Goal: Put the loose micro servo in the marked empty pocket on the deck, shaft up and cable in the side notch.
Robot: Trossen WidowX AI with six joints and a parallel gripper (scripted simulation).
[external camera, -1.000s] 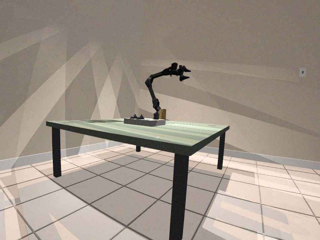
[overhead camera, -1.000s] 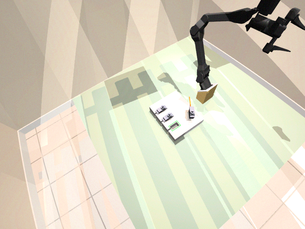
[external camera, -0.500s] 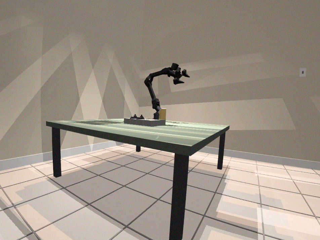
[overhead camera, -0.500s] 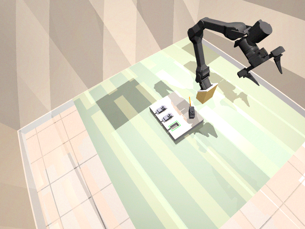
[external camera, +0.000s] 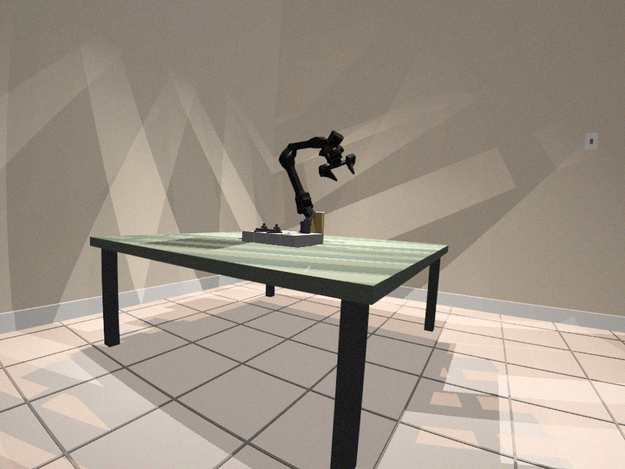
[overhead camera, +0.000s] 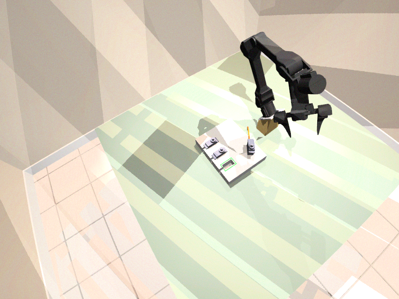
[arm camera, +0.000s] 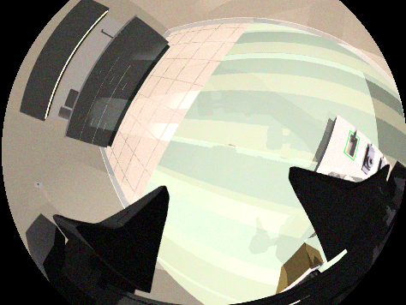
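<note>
The white deck is 10 cm ahead of my gripper tip, 24 cm to the right of it and 29 cm below it.
</note>
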